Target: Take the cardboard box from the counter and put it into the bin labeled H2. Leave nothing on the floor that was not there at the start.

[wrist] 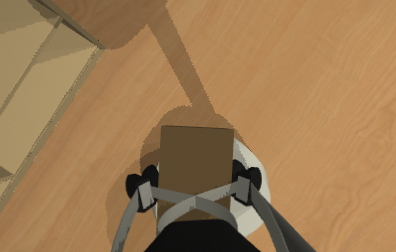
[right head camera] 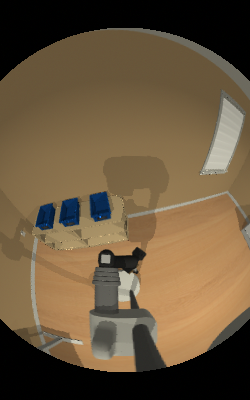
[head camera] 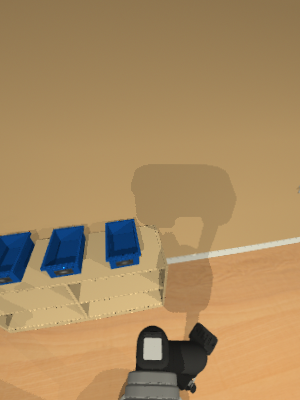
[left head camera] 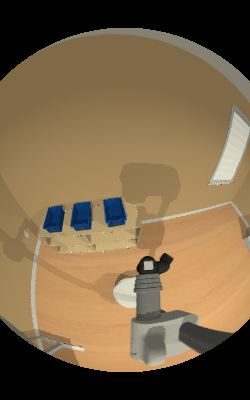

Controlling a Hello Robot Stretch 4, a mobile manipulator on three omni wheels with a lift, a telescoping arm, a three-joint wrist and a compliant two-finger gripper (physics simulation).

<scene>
The same spot on a tan shelf unit: point(wrist: 54, 55) is point(head camera: 145, 292).
</scene>
